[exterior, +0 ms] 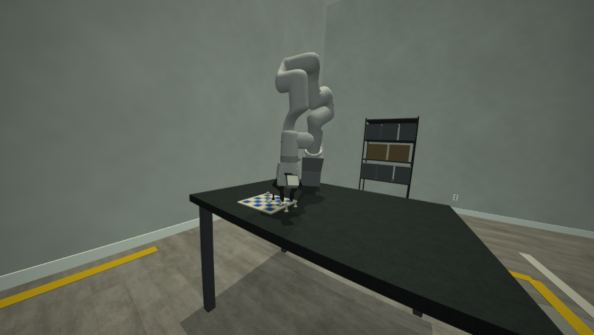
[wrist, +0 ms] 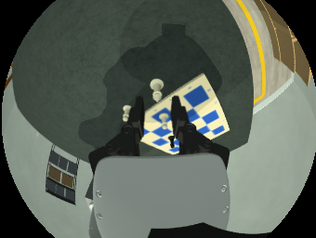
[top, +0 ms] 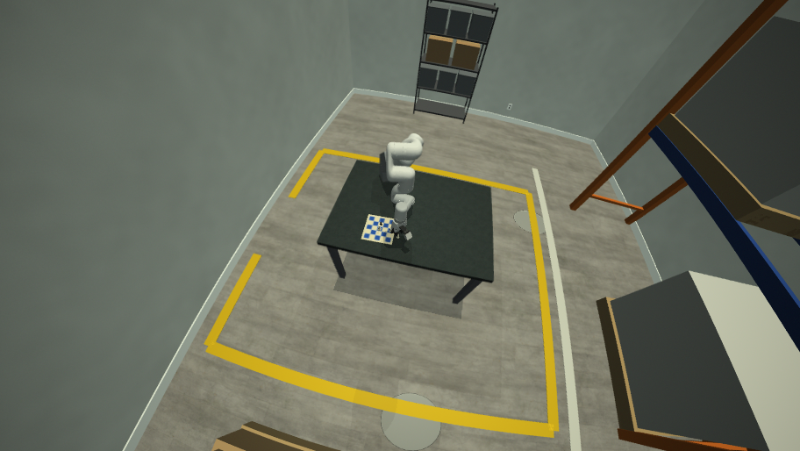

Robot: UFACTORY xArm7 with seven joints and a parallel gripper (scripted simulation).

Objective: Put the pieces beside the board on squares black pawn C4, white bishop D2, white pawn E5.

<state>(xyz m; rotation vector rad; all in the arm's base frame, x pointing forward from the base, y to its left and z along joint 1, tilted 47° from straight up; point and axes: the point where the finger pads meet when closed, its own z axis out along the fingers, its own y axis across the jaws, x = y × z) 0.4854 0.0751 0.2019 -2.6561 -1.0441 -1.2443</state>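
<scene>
My gripper is now 14 cm to the left of the white piece, 4 cm above it and 2 cm past it. Round my hand: black pawn: 14 cm to the right, 7 cm behind, 5 cm below; then cream chessboard: 14 cm to the right, 7 cm below, 3 cm behind.
</scene>
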